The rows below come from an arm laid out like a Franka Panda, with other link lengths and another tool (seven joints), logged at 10 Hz.
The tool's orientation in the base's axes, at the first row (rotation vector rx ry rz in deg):
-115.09 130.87 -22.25
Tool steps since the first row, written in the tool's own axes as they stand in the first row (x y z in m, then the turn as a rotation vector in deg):
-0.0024 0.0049 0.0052 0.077 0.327 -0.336
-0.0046 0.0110 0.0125 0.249 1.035 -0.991
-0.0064 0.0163 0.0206 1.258 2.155 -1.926
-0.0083 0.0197 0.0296 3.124 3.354 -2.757
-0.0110 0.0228 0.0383 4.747 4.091 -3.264
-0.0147 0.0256 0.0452 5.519 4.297 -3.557
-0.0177 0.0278 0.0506 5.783 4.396 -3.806
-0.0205 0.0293 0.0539 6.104 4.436 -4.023
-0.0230 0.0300 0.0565 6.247 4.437 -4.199
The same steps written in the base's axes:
-0.0032 0.0022 -0.0064 -0.401 0.007 0.255
-0.0072 0.0040 -0.0152 -1.253 0.008 0.738
-0.0103 0.0052 -0.0245 -2.683 -0.731 1.485
-0.0113 0.0062 -0.0342 -4.286 -2.318 2.207
-0.0120 0.0080 -0.0436 -5.337 -3.763 2.699
-0.0126 0.0110 -0.0513 -5.709 -4.459 3.018
-0.0131 0.0135 -0.0574 -5.896 -4.673 3.263
-0.0135 0.0159 -0.0612 -6.028 -4.954 3.499
-0.0132 0.0181 -0.0642 -6.088 -5.070 3.684

